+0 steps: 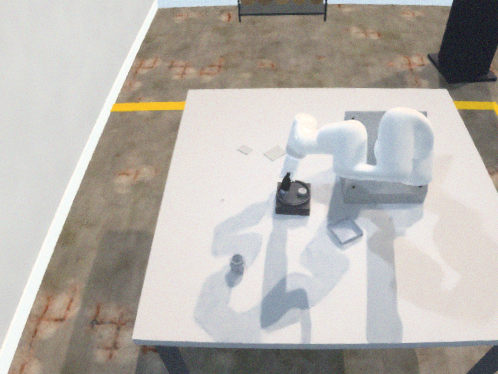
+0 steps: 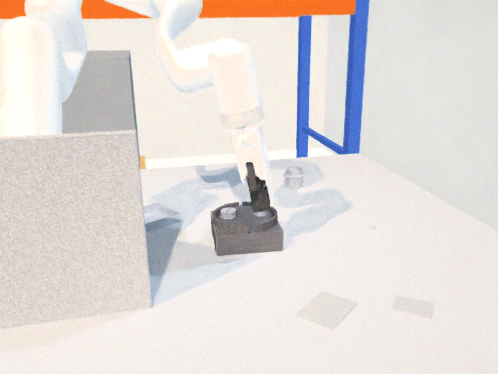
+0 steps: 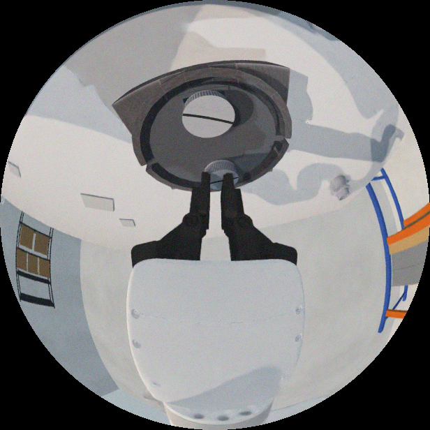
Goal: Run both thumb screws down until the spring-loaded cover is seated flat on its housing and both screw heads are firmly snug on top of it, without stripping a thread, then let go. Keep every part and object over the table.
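Where they show: gripper, between the fingertips: (image 1: 284, 188) (image 2: 262, 207); arm's base, origin of its link: (image 2: 28, 188).
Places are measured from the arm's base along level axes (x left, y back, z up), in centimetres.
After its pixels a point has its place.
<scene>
The dark housing (image 1: 293, 211) @[x 11.2, y -37.4, z -15.0 cm] (image 2: 250, 243) @[x -1.1, y -35.1, z -15.0 cm] (image 3: 277, 80) stands on the table, with the round dark cover (image 3: 172, 145) inside its raised rim. One silvery slotted thumb screw (image 1: 302, 191) @[x 6.0, y -33.3, z -10.6 cm] (image 2: 228, 213) @[x 4.3, y -32.8, z -10.7 cm] (image 3: 208, 117) stands clear of the fingers. The other screw (image 2: 262, 214) @[x 2.9, y -39.1, z -11.3 cm] (image 3: 221, 166) is at the fingertips and partly hidden by them. My gripper (image 1: 285, 189) @[x 3.7, y -39.4, z -10.3 cm] (image 2: 260, 207) @[x 3.7, y -39.4, z -10.3 cm] (image 3: 215, 184) is nearly closed and tilted, with its tips over this screw's head and nothing held between them. Whether the cover is flat on the housing or the heads touch it, I cannot tell.
A grey open square tray (image 1: 345, 232) @[x 21.7, y -20.6, z -16.9 cm] lies near the arm's grey base plate (image 1: 385, 197) @[x 10.5, y -3.0, z -13.7 cm]. A small grey round part (image 1: 237, 263) @[x 32.4, y -59.2, z -12.2 cm] (image 2: 293, 177) @[x 28.3, y -57.9, z -13.7 cm] (image 3: 341, 187) stands farther off. Two thin flat squares (image 1: 274, 152) @[x -22.8, y -39.3, z -16.7 cm] (image 1: 245, 149) @[x -26.5, y -51.1, z -16.7 cm] lie on the table (image 1: 200, 310) @[x 45.1, y -72.1, z -17.0 cm].
</scene>
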